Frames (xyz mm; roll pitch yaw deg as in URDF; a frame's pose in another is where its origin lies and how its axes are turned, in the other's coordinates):
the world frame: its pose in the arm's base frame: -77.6 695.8 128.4 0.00 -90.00 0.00
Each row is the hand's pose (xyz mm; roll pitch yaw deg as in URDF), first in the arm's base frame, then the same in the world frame.
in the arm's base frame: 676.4 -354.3 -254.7 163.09 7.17 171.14
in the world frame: -383.1 -1050.1 -754.0 -145.59 -78.62 129.24
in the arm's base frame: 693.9 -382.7 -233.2 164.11 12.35 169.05
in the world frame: -361.6 -1078.5 -771.5 -153.76 -73.55 139.06
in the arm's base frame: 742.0 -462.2 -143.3 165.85 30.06 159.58
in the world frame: -271.7 -1158.0 -819.6 -157.53 -54.20 148.92
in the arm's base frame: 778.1 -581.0 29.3 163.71 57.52 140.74
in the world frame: -99.1 -1276.8 -855.7 -152.20 -24.57 158.06
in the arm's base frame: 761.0 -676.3 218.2 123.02 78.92 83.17
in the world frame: 89.8 -1372.1 -838.6 -140.28 1.31 169.00
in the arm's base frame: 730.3 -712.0 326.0 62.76 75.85 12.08
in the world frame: 197.6 -1407.8 -807.9 -129.69 13.83 176.98
